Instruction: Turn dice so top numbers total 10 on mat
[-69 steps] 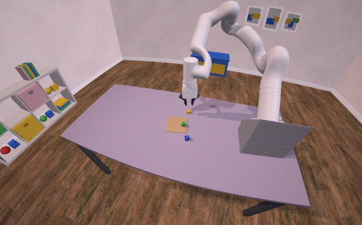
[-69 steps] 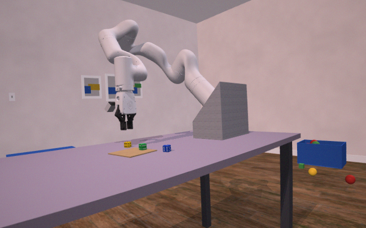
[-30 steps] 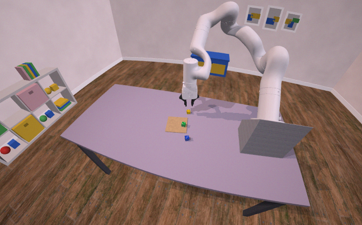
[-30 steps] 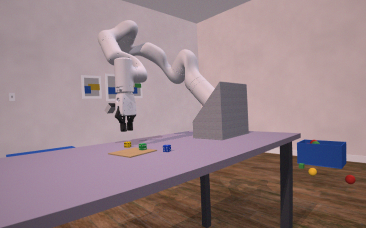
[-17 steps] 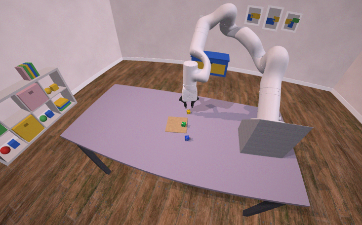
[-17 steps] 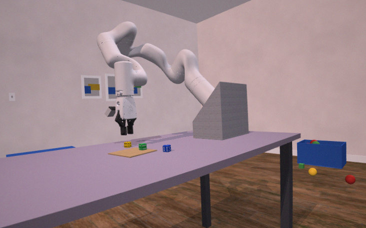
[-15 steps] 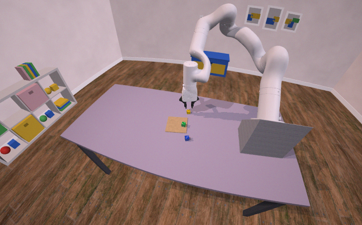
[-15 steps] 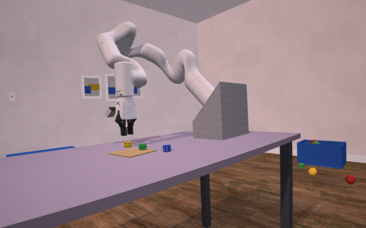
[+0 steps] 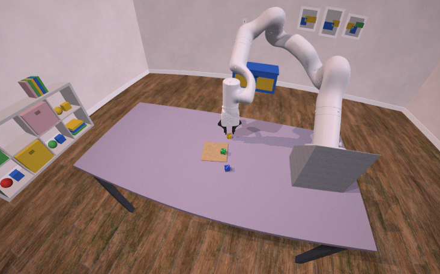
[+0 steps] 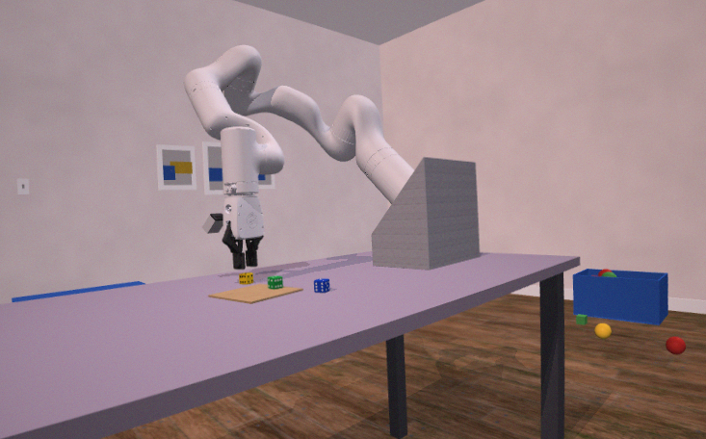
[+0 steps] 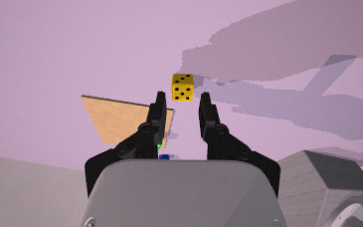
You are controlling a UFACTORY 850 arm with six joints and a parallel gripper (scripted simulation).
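Now: hand 5 cm above the yellow die. From my hand the other things lie so: blue die (24 cm to the left, 5 cm below, 4 cm behind); tan mat (13 cm to the left, 6 cm below, 5 cm ahead); green die (13 cm to the left, 4 cm below, 1 cm ahead).
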